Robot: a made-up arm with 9 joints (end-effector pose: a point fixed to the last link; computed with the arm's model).
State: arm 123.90 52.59 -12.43 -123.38 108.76 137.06 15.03 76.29 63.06
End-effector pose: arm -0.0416 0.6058 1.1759 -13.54 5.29 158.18
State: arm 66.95 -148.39 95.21 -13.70 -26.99 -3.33 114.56 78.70 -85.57
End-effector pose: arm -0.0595 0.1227 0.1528 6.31 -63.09 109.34
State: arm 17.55 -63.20 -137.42 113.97 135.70 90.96 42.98 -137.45 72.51
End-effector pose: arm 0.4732 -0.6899 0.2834 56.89 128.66 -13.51
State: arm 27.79 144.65 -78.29 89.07 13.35 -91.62 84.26 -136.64 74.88
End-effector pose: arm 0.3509 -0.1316 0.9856 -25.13 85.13 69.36
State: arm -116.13 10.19 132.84 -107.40 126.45 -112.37 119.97 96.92 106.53
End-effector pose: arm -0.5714 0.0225 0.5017 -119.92 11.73 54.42
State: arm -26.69 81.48 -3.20 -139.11 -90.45 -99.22 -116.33 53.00 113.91
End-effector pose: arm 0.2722 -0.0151 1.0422 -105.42 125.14 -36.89
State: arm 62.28 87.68 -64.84 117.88 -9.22 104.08 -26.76 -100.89 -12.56
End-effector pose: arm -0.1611 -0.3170 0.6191 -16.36 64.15 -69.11
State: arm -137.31 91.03 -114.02 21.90 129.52 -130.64 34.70 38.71 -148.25
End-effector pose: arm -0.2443 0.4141 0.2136 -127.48 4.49 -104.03
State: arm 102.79 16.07 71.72 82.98 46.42 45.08 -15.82 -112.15 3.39
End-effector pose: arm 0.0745 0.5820 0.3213 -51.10 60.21 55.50
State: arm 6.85 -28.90 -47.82 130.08 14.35 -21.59 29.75 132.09 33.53
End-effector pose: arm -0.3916 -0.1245 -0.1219 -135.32 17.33 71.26
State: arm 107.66 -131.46 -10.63 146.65 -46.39 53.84 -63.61 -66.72 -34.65
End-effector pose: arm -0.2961 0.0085 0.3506 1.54 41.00 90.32
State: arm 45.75 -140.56 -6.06 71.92 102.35 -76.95 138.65 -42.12 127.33
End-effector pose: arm 0.1883 -0.0419 0.5106 -72.89 28.46 159.75
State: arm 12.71 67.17 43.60 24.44 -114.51 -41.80 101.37 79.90 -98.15
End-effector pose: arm 0.1003 -0.3468 0.5517 -109.65 32.87 131.13
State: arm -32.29 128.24 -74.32 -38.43 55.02 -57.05 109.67 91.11 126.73
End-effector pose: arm 0.7050 -0.5669 0.3869 85.40 123.71 64.40
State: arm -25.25 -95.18 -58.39 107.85 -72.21 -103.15 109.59 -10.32 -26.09
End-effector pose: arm 0.4450 -0.2656 0.5519 26.01 -93.49 85.53
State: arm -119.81 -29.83 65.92 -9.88 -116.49 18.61 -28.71 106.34 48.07
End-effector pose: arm 0.5338 -0.2952 0.2349 -42.53 138.50 -20.78
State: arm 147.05 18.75 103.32 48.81 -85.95 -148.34 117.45 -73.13 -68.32
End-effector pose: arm 0.0009 0.6162 0.3387 144.68 73.45 11.08
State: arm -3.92 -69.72 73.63 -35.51 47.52 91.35 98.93 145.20 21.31
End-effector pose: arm -0.5731 -0.1495 0.3413 -37.87 -73.76 100.82
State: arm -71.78 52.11 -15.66 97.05 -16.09 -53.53 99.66 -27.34 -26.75
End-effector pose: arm 0.3640 -0.3925 0.2456 29.21 54.96 30.49
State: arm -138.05 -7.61 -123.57 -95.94 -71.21 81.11 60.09 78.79 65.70
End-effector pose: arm 0.0268 0.8266 0.6205 -100.01 25.40 58.82
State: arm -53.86 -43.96 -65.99 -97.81 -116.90 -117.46 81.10 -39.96 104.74
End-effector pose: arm 0.8698 -0.6508 0.4756 -38.17 131.59 -108.67
